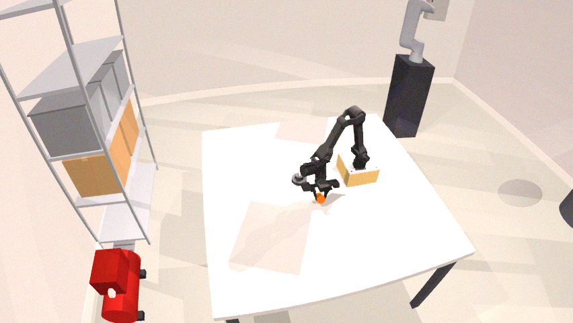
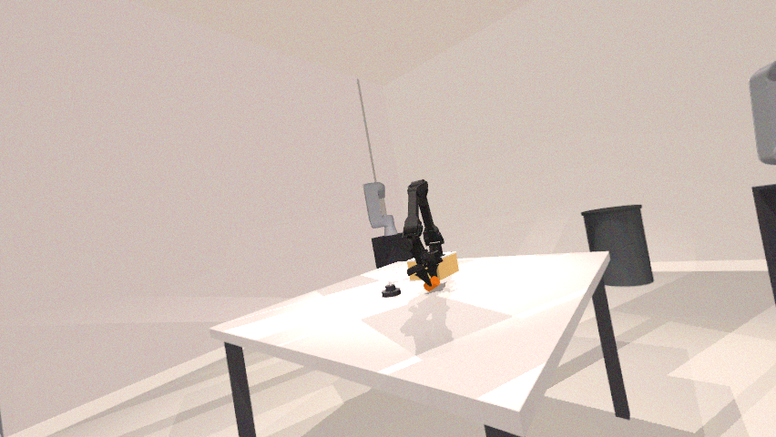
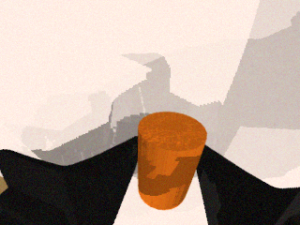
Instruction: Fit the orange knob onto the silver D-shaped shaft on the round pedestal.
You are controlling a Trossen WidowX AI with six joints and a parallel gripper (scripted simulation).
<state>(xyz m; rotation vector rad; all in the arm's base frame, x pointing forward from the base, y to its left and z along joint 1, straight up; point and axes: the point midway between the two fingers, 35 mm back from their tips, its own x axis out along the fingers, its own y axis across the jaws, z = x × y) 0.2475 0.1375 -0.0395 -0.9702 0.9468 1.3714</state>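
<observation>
My gripper tip is 18 cm to the left of the dark round pedestal and 7 cm short of it. From my gripper tip the other things lie so: orange knob 1 cm above.
</observation>
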